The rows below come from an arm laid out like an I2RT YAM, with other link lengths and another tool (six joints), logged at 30 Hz.
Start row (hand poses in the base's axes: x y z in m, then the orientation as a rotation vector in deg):
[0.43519 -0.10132 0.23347 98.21 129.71 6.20]
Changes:
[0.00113 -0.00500 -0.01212 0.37 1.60 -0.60]
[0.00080 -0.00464 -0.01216 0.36 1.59 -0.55]
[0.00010 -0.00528 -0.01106 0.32 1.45 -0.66]
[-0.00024 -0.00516 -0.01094 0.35 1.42 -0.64]
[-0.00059 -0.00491 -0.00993 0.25 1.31 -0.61]
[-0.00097 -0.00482 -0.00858 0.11 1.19 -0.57]
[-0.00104 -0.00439 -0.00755 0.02 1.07 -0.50]
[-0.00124 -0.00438 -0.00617 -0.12 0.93 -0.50]
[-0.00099 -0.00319 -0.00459 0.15 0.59 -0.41]
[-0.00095 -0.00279 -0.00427 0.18 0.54 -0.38]
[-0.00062 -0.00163 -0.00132 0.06 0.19 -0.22]
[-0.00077 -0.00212 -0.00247 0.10 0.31 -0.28]
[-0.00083 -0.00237 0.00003 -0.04 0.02 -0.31]
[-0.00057 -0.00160 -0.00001 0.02 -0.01 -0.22]
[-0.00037 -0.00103 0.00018 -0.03 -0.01 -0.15]
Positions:
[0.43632 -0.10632 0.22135 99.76 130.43 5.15]
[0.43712 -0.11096 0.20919 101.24 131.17 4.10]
[0.43722 -0.11624 0.19813 102.77 131.69 3.09]
[0.43698 -0.12140 0.18719 104.28 132.20 2.13]
[0.43639 -0.12631 0.17726 105.67 132.61 1.14]
[0.43542 -0.13113 0.16868 106.89 132.91 0.09]
[0.43438 -0.13552 0.16113 107.94 133.15 -0.95]
[0.43314 -0.13990 0.15496 108.86 133.23 -2.03]
[0.43215 -0.14309 0.15037 109.66 133.29 -2.47]
[0.43120 -0.14588 0.14610 110.42 133.36 -2.82]
[0.43058 -0.14751 0.14478 110.79 133.30 -2.96]
[0.42981 -0.14963 0.14231 111.30 133.27 -3.17]
[0.42898 -0.15200 0.14234 111.65 132.97 -3.26]
[0.42841 -0.15360 0.14233 111.91 132.76 -3.25]
[0.42804 -0.15463 0.14251 112.07 132.59 -3.29]

